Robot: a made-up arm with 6 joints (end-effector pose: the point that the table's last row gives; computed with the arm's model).
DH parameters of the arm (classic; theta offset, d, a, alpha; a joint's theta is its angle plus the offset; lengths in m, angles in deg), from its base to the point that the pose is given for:
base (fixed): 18.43 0 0.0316 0
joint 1: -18.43 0.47 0.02 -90
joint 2: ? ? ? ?
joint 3: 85.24 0.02 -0.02 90
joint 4: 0 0.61 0.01 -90
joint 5: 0 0.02 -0.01 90
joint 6: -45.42 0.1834 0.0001 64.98
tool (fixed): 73.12 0.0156 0 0
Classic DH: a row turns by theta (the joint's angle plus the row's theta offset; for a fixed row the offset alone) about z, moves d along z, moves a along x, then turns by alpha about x.
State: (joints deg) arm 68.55 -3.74 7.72 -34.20 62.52 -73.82
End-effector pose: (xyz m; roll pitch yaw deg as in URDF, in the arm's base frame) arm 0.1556 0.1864 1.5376 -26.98 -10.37 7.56
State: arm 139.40 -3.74 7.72 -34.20 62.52 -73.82
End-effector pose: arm -0.0955 0.1865 1.5376 -26.98 -10.37 78.41
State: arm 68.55 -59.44 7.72 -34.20 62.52 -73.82
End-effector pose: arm -0.1973 -0.7117 1.2287 29.30 -29.70 -13.50
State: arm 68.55 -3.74 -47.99 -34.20 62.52 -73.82
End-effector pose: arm -0.0872 -0.4315 1.3809 29.31 -29.70 -13.51
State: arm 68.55 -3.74 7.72 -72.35 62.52 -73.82
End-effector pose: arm 0.2015 0.0851 1.5430 -27.44 -12.93 -30.41
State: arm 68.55 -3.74 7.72 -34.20 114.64 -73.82
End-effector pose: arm 0.1710 0.1890 1.3703 -53.84 35.09 -0.97
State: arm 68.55 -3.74 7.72 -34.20 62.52 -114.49
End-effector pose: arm 0.1546 0.1932 1.5306 -60.81 -29.71 2.37
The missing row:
joint 2: -85.24 0 0.3612 0
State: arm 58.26 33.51 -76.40 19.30 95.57 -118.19
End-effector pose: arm -0.0980 0.0273 1.3049 -68.85 -46.77 45.33
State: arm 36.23 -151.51 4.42 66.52 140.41 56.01
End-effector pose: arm -0.4258 -0.1407 -0.2095 -8.20 -32.24 75.68
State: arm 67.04 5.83 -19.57 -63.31 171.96 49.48
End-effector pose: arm 0.0431 -0.0049 1.2374 -179.54 52.57 98.04
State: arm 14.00 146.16 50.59 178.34 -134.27 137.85
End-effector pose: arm -0.0141 -0.0056 -0.2744 103.96 -73.36 -85.63
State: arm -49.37 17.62 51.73 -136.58 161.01 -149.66
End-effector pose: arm 0.3398 -0.4401 1.0065 -149.28 -23.42 144.22
